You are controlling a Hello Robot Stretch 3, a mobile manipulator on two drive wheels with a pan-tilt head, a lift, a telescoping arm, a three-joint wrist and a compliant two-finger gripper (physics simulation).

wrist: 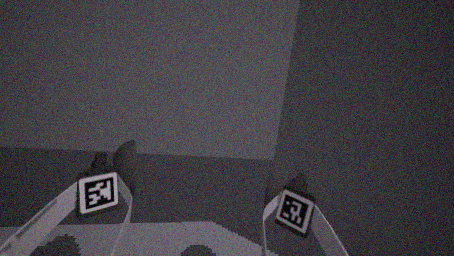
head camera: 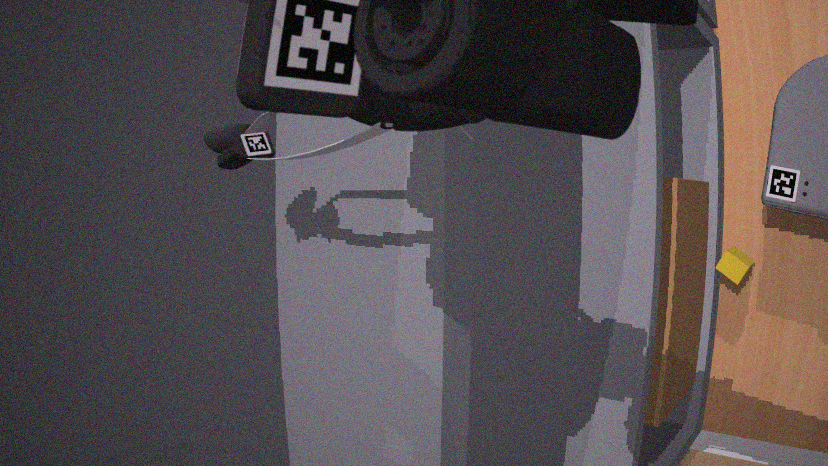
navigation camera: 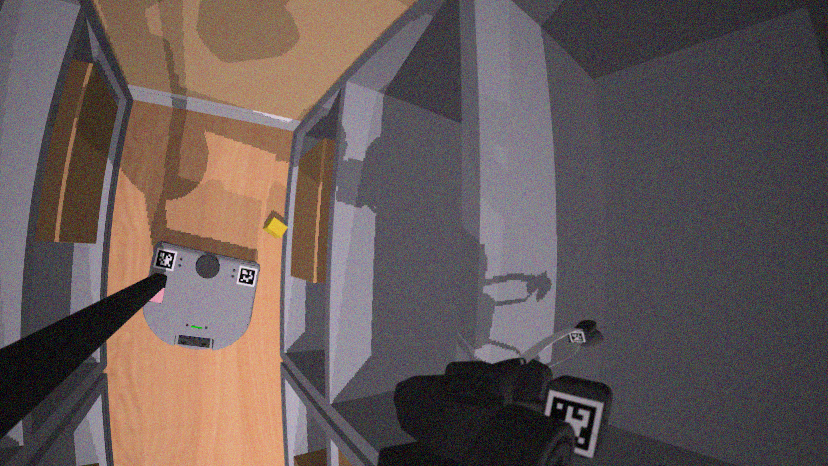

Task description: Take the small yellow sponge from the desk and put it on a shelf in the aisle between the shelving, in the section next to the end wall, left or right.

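Seen in the pictures: gripper, fingertip midpoint: [head camera: 227,65] [navigation camera: 586,375]; robot's base at its link origin: [navigation camera: 207,265].
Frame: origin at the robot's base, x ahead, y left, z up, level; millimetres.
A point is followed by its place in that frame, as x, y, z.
Observation:
The small yellow sponge [head camera: 734,266] {184, -205, 100} [navigation camera: 275,226] {188, -201, 100} lies on the wood floor [navigation camera: 191,405] {-522, -21, 0} in the aisle, close to the foot of the shelving and in front of the robot's base [navigation camera: 202,303] {-113, -6, 160}. My gripper [wrist: 204,167] {-25, -418, 1083} is open, with the two fingers wide apart and no object between them. In the head and navigation views it reaches into a grey shelf section [head camera: 341,347] {190, -361, 991} [navigation camera: 518,115] {336, -322, 991} next to the end wall [navigation camera: 260,63] {577, 30, 413}; one fingertip shows there and the other is hidden behind the wrist. The desk does not show.
Grey shelving stands on both sides of the aisle, with upright posts [navigation camera: 119,167] {256, 374, 9} near the base. Brown boards [head camera: 686,289] [navigation camera: 86,156] show inside low sections. The black mast [navigation camera: 75,347] {-58, 116, 889} crosses the lower left of the navigation view. A pink item [navigation camera: 157,295] {-112, 131, 161} shows beside the base.

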